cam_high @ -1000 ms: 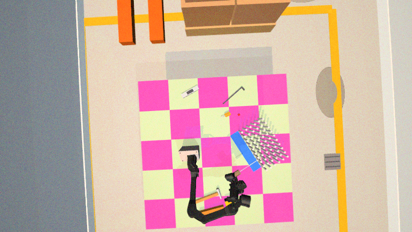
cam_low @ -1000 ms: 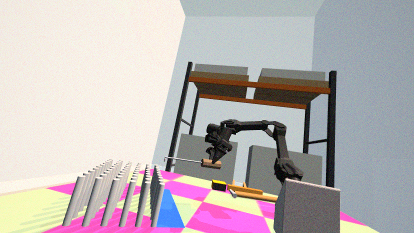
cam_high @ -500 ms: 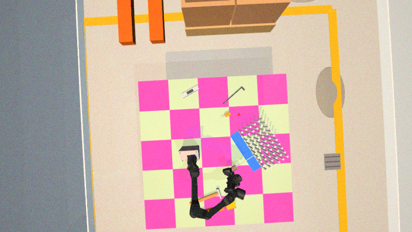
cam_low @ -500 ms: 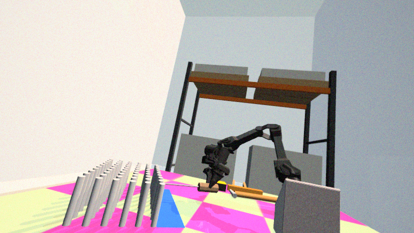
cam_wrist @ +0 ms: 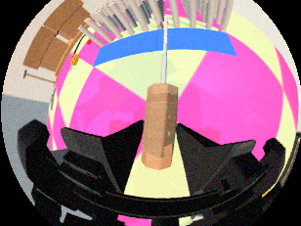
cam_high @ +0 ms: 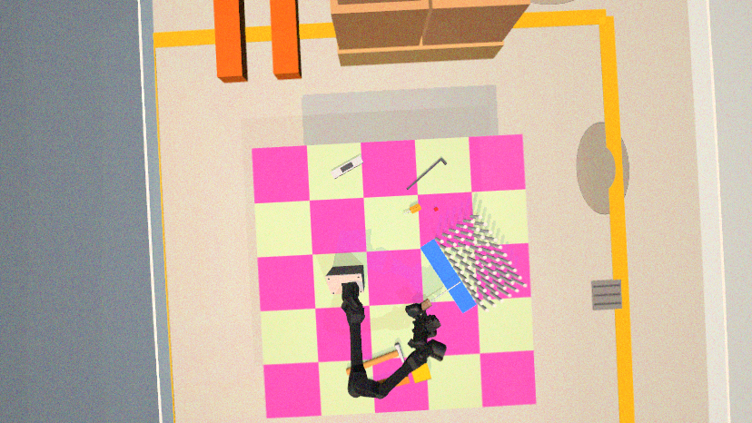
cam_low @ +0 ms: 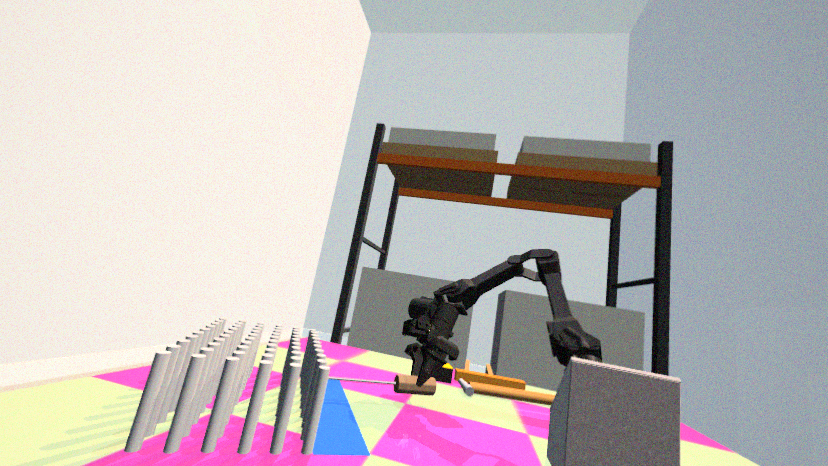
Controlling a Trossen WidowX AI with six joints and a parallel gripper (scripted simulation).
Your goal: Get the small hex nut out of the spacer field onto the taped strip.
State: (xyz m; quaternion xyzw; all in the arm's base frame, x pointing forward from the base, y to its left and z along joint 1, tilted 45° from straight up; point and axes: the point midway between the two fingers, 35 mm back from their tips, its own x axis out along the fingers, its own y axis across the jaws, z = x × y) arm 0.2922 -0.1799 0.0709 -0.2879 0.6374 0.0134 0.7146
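My gripper tip is now 15 cm short of the blue taped strip, 11 cm to the right of it and 4 cm above it. Also, from my gripper tip: orange-handled tool (45 cm to the left, 3 cm ahead, 2 cm below); grey block (69 cm to the left, 26 cm behind, 2 cm below); red piece (44 cm to the left, 13 cm ahead, 3 cm below).
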